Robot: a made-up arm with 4 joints.
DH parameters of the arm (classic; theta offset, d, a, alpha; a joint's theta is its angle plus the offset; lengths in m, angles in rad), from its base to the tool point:
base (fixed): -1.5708 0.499 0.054 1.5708
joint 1: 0 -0.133 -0.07 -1.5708
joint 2: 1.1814 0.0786 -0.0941 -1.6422
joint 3: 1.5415 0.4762 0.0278 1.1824
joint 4: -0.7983 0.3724 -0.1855 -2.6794
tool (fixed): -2.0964 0.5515 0 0
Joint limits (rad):
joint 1: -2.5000..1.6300
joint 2: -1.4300..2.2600
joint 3: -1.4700..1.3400
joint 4: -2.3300..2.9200
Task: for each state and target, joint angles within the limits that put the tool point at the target. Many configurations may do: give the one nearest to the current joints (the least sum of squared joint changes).
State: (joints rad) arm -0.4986 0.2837 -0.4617 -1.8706
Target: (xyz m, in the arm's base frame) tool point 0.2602 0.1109 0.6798
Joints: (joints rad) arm -1.1927 0.0266 -0.8670 -2.3300
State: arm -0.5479 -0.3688 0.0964 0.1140
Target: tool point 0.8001 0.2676 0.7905
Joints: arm -1.0121 -1.1157 -0.0725 -0.1695
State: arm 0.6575 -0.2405 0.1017 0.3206
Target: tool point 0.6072 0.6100 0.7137
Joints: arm -0.1213 -0.6593 0.4251 0.3046
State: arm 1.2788 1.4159 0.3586 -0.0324
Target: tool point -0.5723 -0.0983 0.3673
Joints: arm 1.0216 1.3434 0.5746 -0.7892
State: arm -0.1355 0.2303 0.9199 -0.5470
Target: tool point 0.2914 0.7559 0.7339
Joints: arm -0.1092 -0.2419 1.0141 -0.1671
